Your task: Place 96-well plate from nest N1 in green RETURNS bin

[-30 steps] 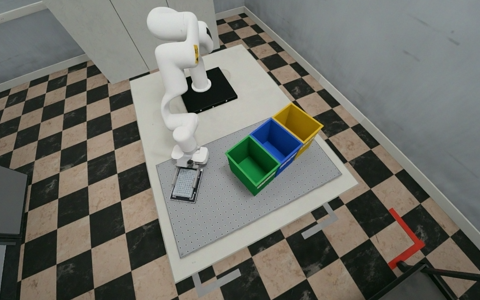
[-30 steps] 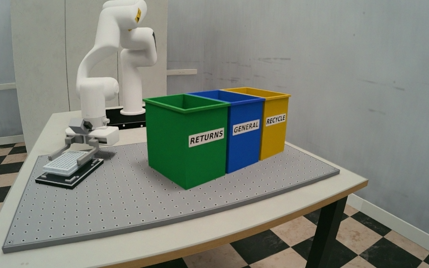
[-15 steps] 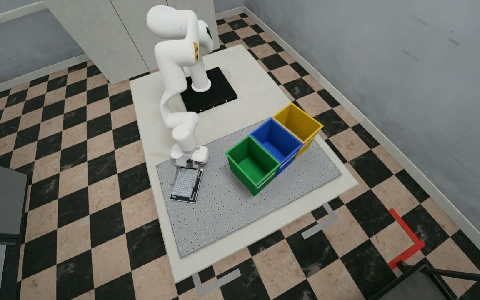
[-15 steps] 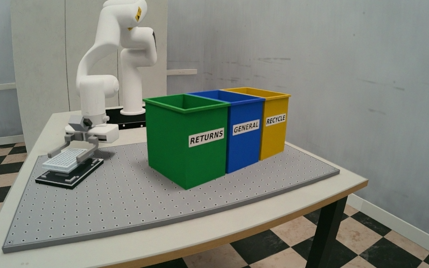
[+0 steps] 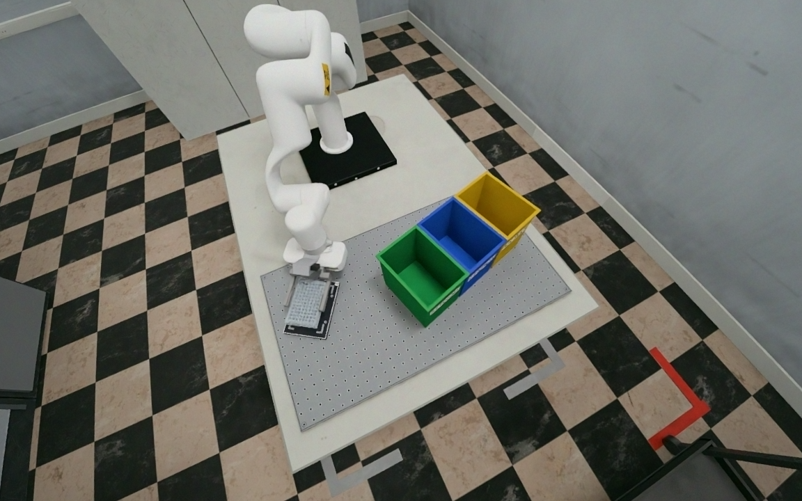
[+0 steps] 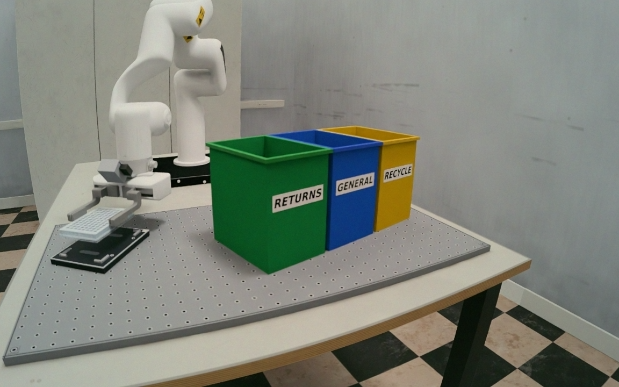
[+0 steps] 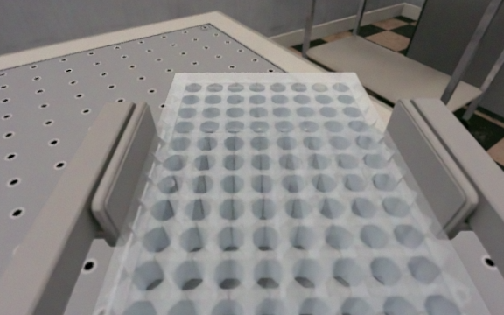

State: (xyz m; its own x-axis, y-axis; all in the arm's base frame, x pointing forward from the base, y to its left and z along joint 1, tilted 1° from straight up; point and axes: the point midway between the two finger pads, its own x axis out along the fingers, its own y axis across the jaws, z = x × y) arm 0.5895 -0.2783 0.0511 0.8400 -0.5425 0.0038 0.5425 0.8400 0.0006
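Now: hand 60 mm above the black plate nest N1. Round my hand: green returns bin 290 mm to the left, 90 mm ahead, 30 mm above; clear 96-well plate 10 mm below; blue general bin 420 mm to the left, 50 mm ahead, 30 mm above.
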